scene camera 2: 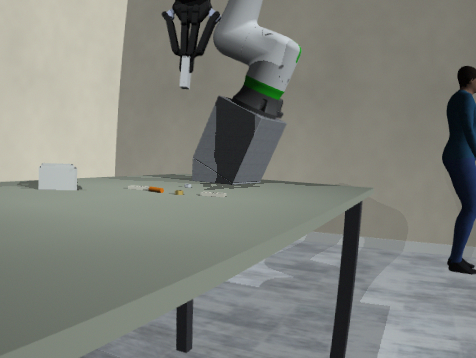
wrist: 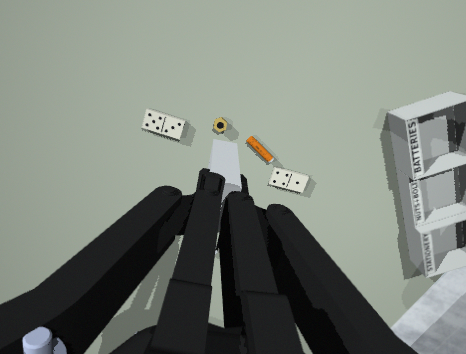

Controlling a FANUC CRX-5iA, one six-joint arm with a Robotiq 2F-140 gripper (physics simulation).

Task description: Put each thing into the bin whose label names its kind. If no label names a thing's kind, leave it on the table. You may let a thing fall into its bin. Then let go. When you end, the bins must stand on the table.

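Frame: origin at the arm's base, x ahead, y left, z up, level; centimetres.
Where they show: gripper, between the fingertips: (scene camera 2: 184,87) (wrist: 221,160); arm's base, origin of its link: (scene camera 2: 253,109).
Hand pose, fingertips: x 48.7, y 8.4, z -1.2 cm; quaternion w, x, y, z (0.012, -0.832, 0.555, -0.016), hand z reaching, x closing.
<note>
Things, the pixels of their top centre, and the offset from my fingertips. "spot": a spot on its surface instead. Level surfaces: height alone.
- brass hex nut, centre of its top: (wrist: 220,125) (scene camera 2: 179,190) dz -21.3, dx -2.4, dy -1.8 cm
- small orange cylinder, centre of its top: (wrist: 261,151) (scene camera 2: 155,187) dz -21.1, dx -2.3, dy -8.2 cm
- tiny pale thing, centre of its top: (scene camera 2: 187,184) dz -21.3, dx -19.2, dy -11.4 cm
- STATIONERY, a spot on its surface: (wrist: 428,252) spot: dz -17.9, dx -0.6, dy -36.6 cm
- green-grey table, height of its surface: dz -22.1 cm
My gripper (scene camera 2: 185,87) (wrist: 221,160) is shut and empty, high above the table. In the wrist view, a brass hex nut (scene camera 2: 179,192) (wrist: 214,125) lies just beyond the fingertips. A small orange cylinder (scene camera 2: 156,189) (wrist: 260,149) lies to their right, near a white domino (scene camera 2: 138,187) (wrist: 289,180). Another white domino (scene camera 2: 213,194) (wrist: 163,124) lies left of the nut. A tiny pale thing (scene camera 2: 188,185) lies behind the nut in the scene view. The joined grey bins (scene camera 2: 58,177) (wrist: 399,116) stand at the wrist view's right, with labels BATTERIES (wrist: 415,145), NUTS+BOLTS (wrist: 419,200) and STATIONERY (wrist: 428,252).
The green-grey table (scene camera 2: 150,240) (wrist: 100,60) carries the things and the bins. The robot's grey pedestal (scene camera 2: 245,145) rises behind them. Floor (wrist: 435,315) shows past the table's edge near the STATIONERY bin. A person in blue (scene camera 2: 462,135) stands beyond the table at the right.
</note>
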